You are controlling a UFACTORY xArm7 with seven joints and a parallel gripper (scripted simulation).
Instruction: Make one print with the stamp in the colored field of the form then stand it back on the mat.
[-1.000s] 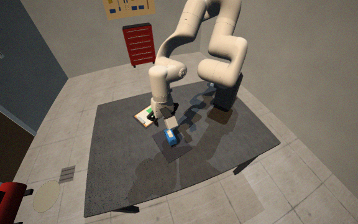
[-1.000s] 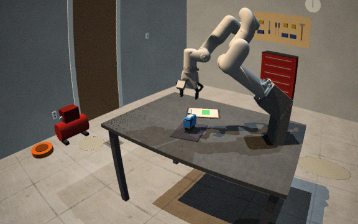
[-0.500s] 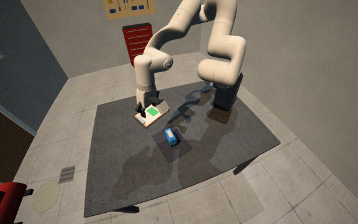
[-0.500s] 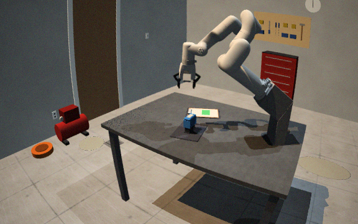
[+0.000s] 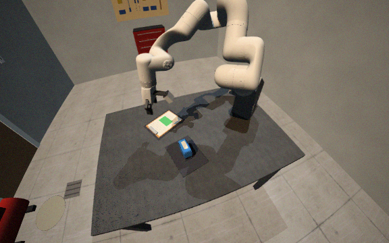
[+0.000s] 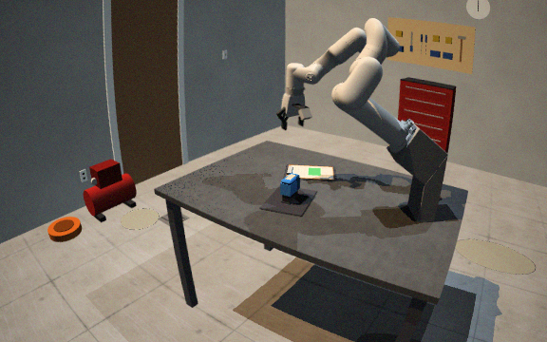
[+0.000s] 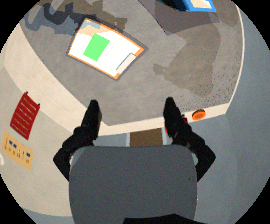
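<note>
Now: hand 150 mm past the blue stamp, 170 mm to the right of it and 200 mm above it. Round my hand: mat (150 mm behind, 170 mm to the left, 250 mm below); then form (10 mm behind, 110 mm to the right, 250 mm below).
</note>
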